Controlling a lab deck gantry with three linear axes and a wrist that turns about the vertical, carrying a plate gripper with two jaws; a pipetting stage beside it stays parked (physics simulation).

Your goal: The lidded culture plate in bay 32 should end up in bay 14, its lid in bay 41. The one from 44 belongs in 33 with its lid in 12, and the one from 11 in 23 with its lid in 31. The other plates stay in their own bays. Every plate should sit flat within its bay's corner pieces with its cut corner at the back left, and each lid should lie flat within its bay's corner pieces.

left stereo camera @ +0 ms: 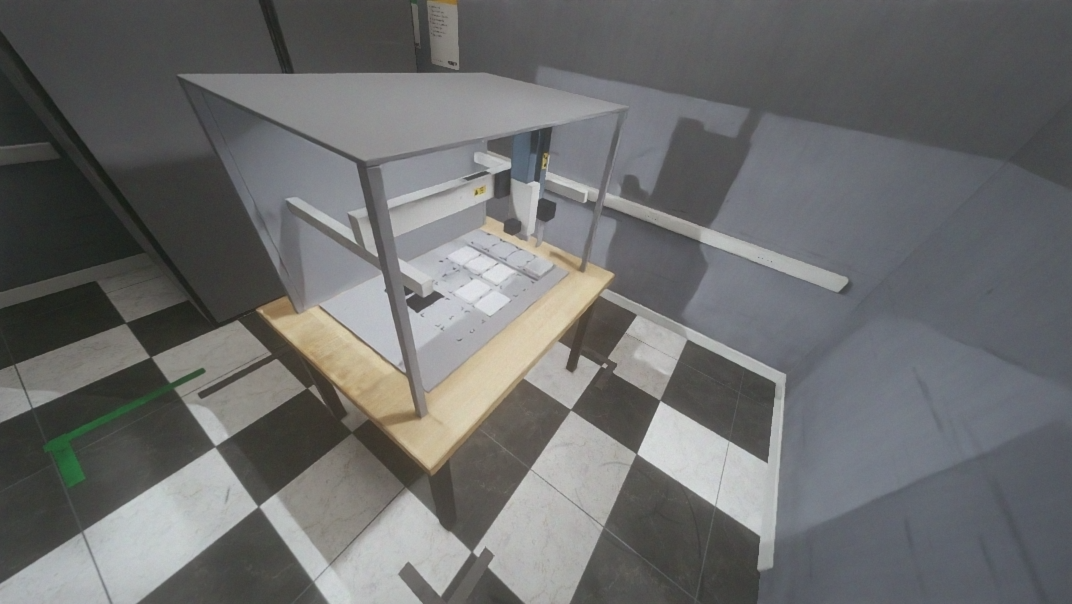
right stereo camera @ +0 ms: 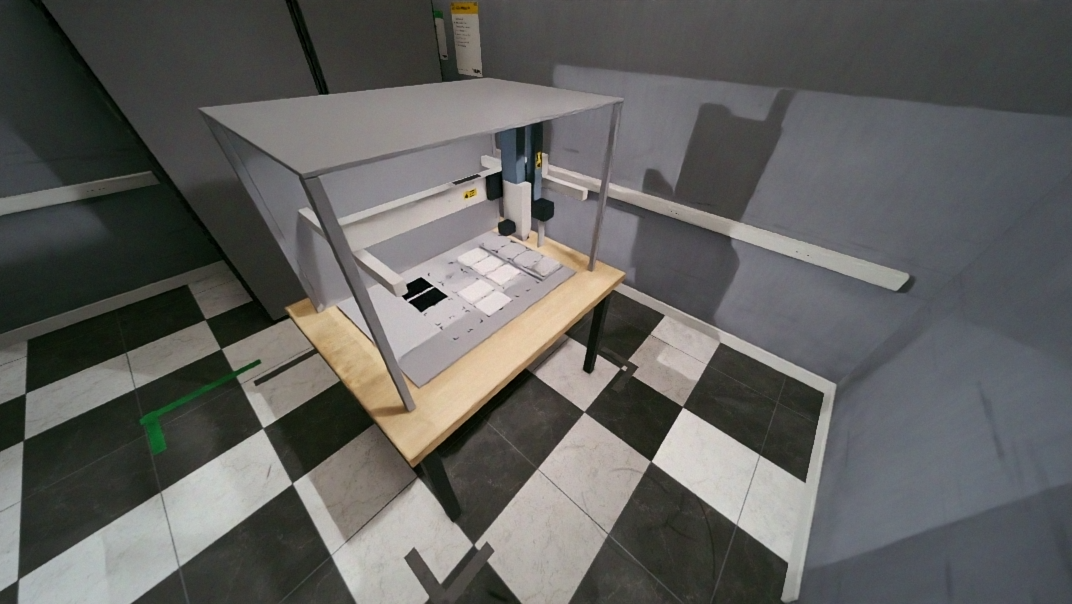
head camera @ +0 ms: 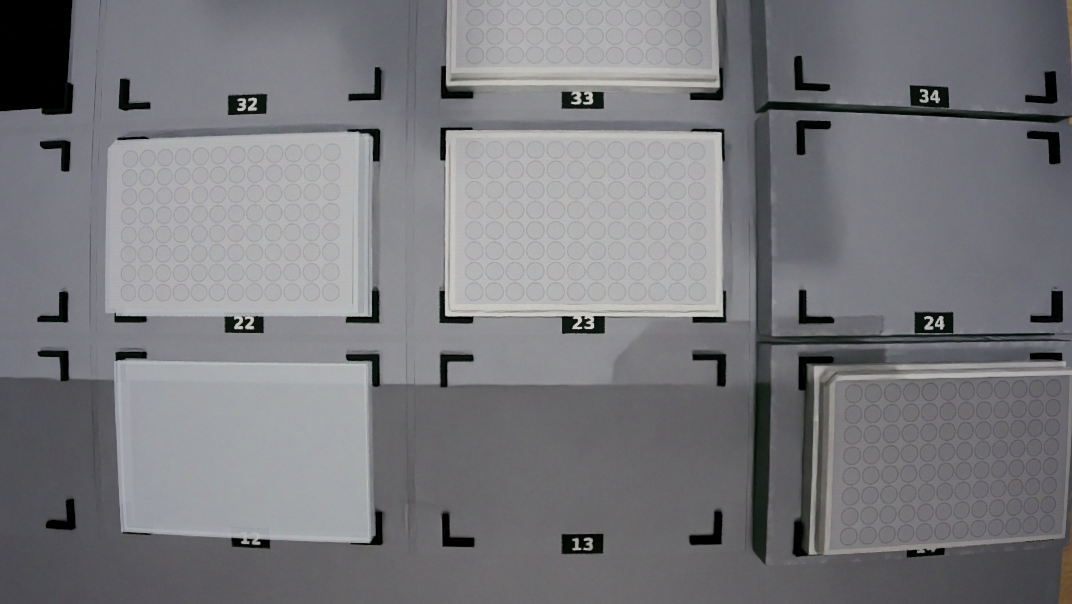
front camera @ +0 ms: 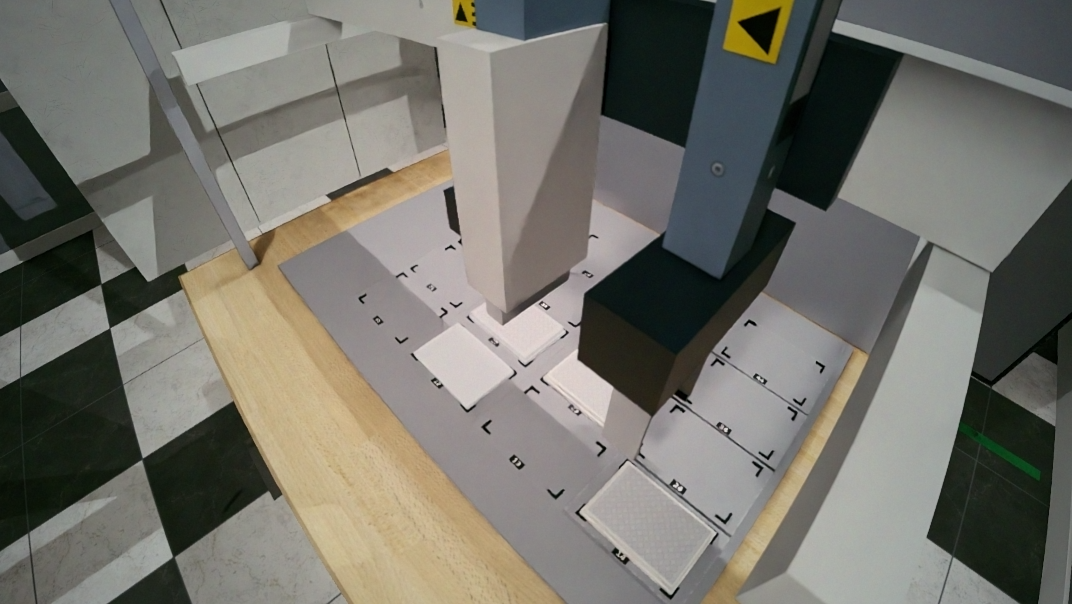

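Pixels of known places: gripper, fingertip midpoint: (left stereo camera: 530, 242) (right stereo camera: 532, 242) (front camera: 647, 415); robot's base, origin of the base link: (left stereo camera: 459, 340) (right stereo camera: 455, 339) (front camera: 360, 299).
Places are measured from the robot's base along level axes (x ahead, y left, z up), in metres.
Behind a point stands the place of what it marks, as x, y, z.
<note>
My gripper (front camera: 634, 441) @[0.500, 0.070, 0.160] (left stereo camera: 538, 241) @[0.500, 0.070, 0.160] (right stereo camera: 541, 241) @[0.500, 0.070, 0.160] hangs over the right part of the deck, holding nothing; its rear jaw is largely hidden. It looks open. The bay 14 plate (front camera: 651, 521) @[0.558, 0.044, 0.029] (head camera: 952, 465) @[0.555, 0.041, 0.029] (left stereo camera: 539, 266) @[0.546, 0.033, 0.029] (right stereo camera: 546, 265) @[0.556, 0.032, 0.029] rests in its raised bay, cut corner back left. Unlidded plates lie in bay 23 (head camera: 581, 221) @[0.390, 0.150, 0.014] and, cropped, bay 33 (head camera: 581, 37) @[0.390, 0.234, 0.014]. A pale lid (front camera: 463, 365) @[0.235, 0.040, 0.008] (head camera: 243, 450) @[0.231, 0.044, 0.008] (right stereo camera: 492, 302) @[0.224, 0.044, 0.008] lies flat in bay 12. Black lids lie in bay 31 (head camera: 33, 52) @[0.115, 0.241, 0.008] (right stereo camera: 429, 300) @[0.059, 0.242, 0.008] and bay 41 (right stereo camera: 418, 286) @[0.081, 0.354, 0.008].
A plate (front camera: 528, 330) @[0.257, 0.148, 0.014] (head camera: 236, 225) @[0.233, 0.149, 0.014] (right stereo camera: 474, 290) @[0.221, 0.151, 0.014] sits in bay 22, and another plate (left stereo camera: 462, 255) @[0.380, 0.358, 0.014] (right stereo camera: 472, 257) @[0.380, 0.351, 0.014] sits in bay 43. The parked pipetting stage (front camera: 525, 165) (right stereo camera: 516, 206) stands left of my gripper in the front view and hides part of the deck.
</note>
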